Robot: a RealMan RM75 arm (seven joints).
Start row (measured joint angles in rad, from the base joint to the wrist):
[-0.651, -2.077, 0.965, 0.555, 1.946, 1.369, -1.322]
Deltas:
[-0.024, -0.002, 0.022, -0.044, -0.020, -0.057, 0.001]
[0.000, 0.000, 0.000, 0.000, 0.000, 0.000, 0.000]
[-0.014, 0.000, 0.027, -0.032, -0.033, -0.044, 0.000]
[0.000, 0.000, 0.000, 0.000, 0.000, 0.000, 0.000]
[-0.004, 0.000, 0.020, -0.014, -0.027, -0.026, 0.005]
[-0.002, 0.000, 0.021, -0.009, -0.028, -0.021, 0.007]
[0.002, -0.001, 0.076, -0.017, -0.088, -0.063, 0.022]
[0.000, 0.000, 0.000, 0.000, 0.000, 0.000, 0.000]
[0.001, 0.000, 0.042, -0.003, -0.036, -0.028, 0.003]
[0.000, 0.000, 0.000, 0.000, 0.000, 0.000, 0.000]
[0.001, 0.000, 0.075, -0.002, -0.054, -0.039, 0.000]
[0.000, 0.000, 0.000, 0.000, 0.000, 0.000, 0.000]
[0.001, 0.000, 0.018, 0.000, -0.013, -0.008, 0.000]
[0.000, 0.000, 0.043, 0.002, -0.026, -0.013, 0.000]
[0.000, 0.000, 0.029, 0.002, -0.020, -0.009, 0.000]
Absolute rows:
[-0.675, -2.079, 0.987, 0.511, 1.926, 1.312, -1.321]
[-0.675, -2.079, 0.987, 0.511, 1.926, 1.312, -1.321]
[-0.689, -2.079, 1.014, 0.479, 1.893, 1.268, -1.321]
[-0.689, -2.079, 1.014, 0.479, 1.893, 1.268, -1.321]
[-0.693, -2.079, 1.034, 0.465, 1.866, 1.242, -1.316]
[-0.695, -2.079, 1.055, 0.456, 1.838, 1.221, -1.309]
[-0.693, -2.080, 1.131, 0.439, 1.750, 1.158, -1.287]
[-0.693, -2.080, 1.131, 0.439, 1.750, 1.158, -1.287]
[-0.692, -2.080, 1.173, 0.436, 1.714, 1.130, -1.284]
[-0.692, -2.080, 1.173, 0.436, 1.714, 1.130, -1.284]
[-0.691, -2.080, 1.248, 0.434, 1.660, 1.091, -1.284]
[-0.691, -2.080, 1.248, 0.434, 1.660, 1.091, -1.284]
[-0.690, -2.080, 1.266, 0.434, 1.647, 1.083, -1.284]
[-0.690, -2.080, 1.309, 0.436, 1.621, 1.070, -1.284]
[-0.690, -2.080, 1.338, 0.438, 1.601, 1.061, -1.284]

